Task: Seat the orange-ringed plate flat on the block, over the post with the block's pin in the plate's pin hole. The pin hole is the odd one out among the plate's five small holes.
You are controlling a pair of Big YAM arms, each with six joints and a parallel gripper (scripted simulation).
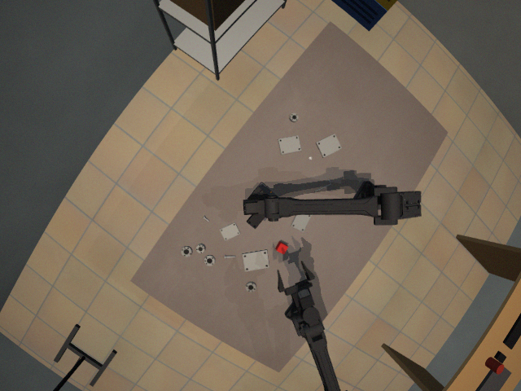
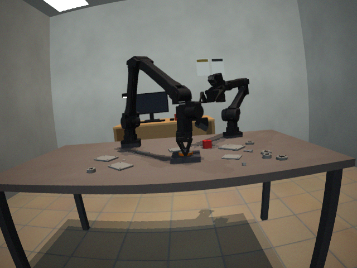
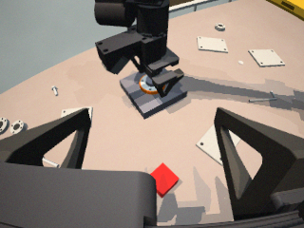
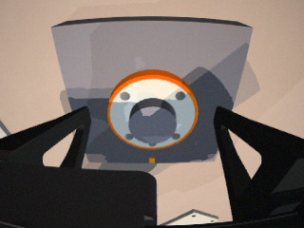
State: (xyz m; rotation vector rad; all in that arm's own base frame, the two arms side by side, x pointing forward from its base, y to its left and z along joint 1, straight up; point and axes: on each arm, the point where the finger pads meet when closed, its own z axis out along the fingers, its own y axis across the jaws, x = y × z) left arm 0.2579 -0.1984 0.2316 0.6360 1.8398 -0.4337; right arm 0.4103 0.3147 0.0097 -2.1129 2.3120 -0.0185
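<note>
The dark grey block lies 3 cm to the right of my right hand and 1 cm below it. Round my right hand: grey square plate: 20 cm behind, 3 cm below, 2 cm to the right; red cube: 18 cm behind, 14 cm to the left, 2 cm below.
</note>
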